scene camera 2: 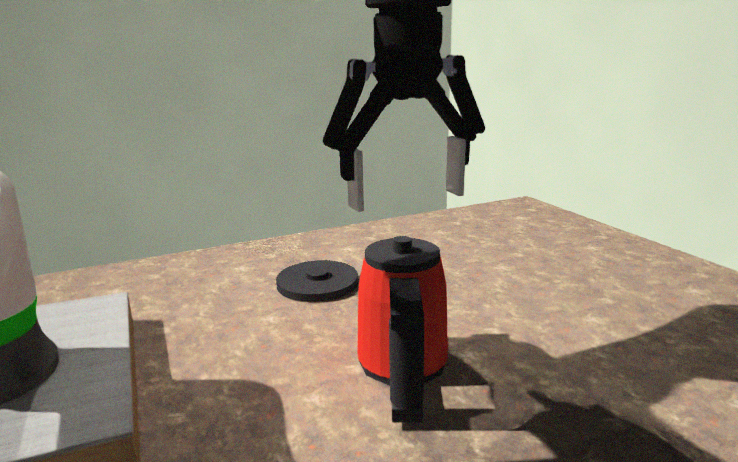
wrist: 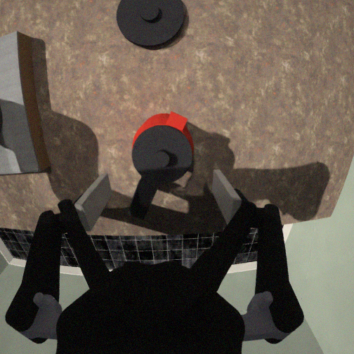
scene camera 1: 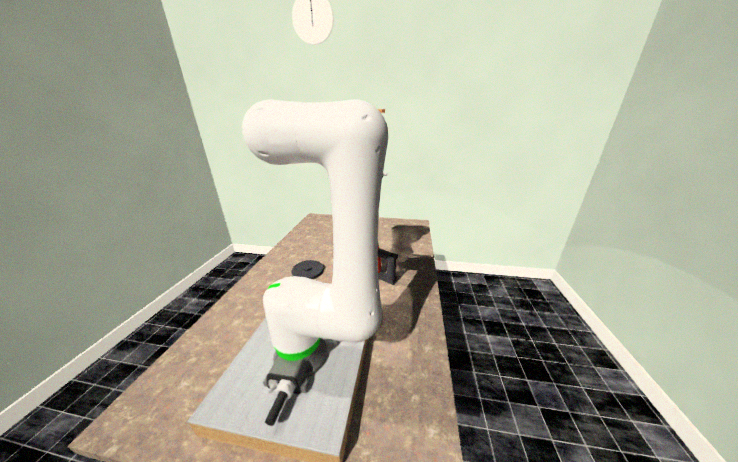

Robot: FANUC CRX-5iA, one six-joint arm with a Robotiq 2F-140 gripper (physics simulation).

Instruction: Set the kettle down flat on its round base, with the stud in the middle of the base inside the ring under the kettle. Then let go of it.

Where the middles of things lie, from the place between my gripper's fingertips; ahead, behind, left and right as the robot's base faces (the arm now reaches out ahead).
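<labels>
I see the round black base (scene camera 2: 320, 280), which is 30 cm to the left of my hand, 2 cm behind it and 22 cm below it.
</labels>
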